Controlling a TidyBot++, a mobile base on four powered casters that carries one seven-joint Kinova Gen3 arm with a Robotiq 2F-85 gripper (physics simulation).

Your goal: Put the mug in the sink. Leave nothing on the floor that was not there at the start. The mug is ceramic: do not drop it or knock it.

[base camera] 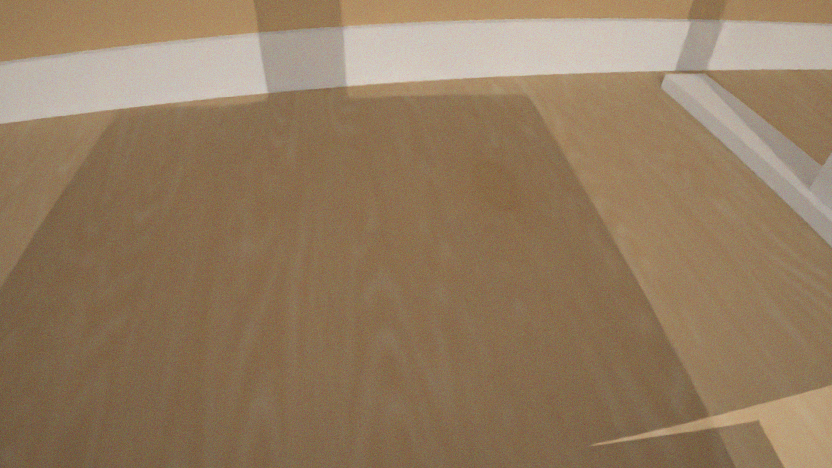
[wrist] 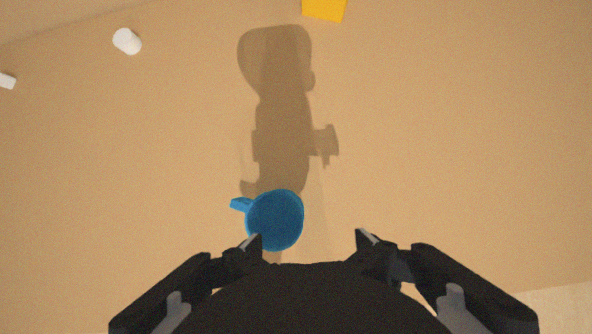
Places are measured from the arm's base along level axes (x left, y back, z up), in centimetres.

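Where they show: gripper, fingertip midpoint: (wrist: 308, 241).
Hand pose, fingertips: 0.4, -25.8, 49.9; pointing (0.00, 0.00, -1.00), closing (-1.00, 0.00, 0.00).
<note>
After its pixels a point has its place, as x, y, z.
A blue mug (wrist: 275, 220) @(6.8, -24.1, 33.2) stands upright on the tan surface in the wrist view, a little left of the middle, with its opening towards the camera and its handle pointing left. My gripper (wrist: 308, 241) @(0.4, -25.8, 49.9) is open, with nothing between its fingers. It is above the surface, and the mug is beyond and to the left of the space between the fingertips. The left fingertip covers a small part of the mug's lower rim. The sink does not show in either view.
In the wrist view, a yellow block (wrist: 324, 10) @(-6.1, -66.7, 34.3) is at the top edge, a white cylinder (wrist: 127, 41) @(38.8, -65.7, 34.7) at the upper left and a white piece (wrist: 7, 81) @(75.9, -61.9, 33.6) at the left edge. In the base view, a white baseboard (base camera: 465, 49) @(-14.6, -85.5, -34.9) runs along the wall and a white bar (base camera: 750, 145) lies at the right.
</note>
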